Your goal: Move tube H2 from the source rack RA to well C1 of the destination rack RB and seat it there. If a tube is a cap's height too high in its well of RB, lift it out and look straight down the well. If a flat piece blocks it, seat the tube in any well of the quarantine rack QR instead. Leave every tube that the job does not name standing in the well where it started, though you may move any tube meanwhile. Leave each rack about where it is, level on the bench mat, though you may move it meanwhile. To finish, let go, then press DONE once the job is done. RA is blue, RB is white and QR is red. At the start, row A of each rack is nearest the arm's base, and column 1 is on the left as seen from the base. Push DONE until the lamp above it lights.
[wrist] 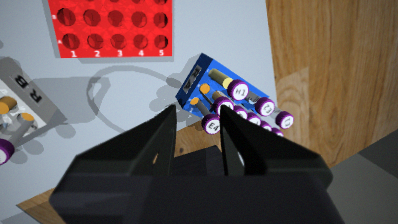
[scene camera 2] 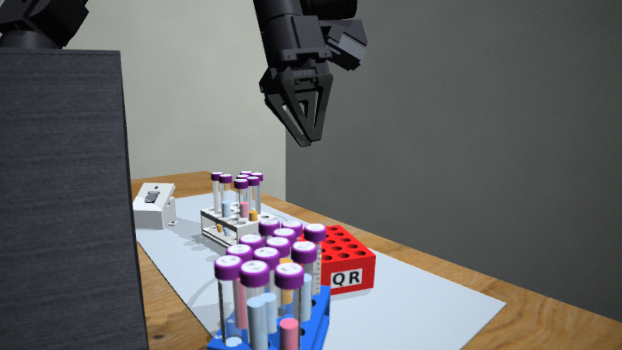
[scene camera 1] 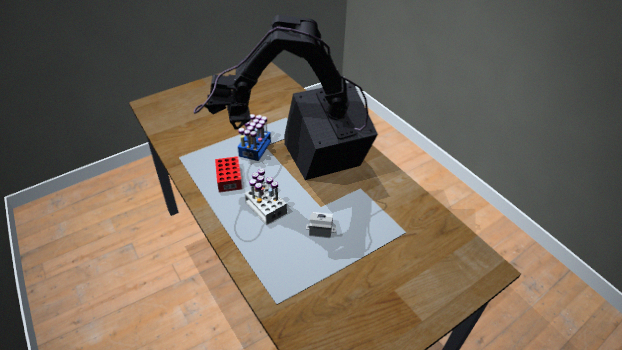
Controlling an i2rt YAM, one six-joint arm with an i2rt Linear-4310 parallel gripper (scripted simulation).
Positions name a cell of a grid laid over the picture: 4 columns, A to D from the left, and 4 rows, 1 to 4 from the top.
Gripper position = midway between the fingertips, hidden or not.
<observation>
I see my gripper (scene camera 2: B2), a red rack QR (scene camera 2: C4), a white done box (scene camera 2: B3) and a grey mat (scene camera 2: C4).
The red rack QR is seen too in scene camera 1 (scene camera 1: B3). My gripper also shows in the wrist view (wrist: B3). The grey mat shows as well in the wrist view (wrist: A2) and in scene camera 1 (scene camera 1: B3).
</observation>
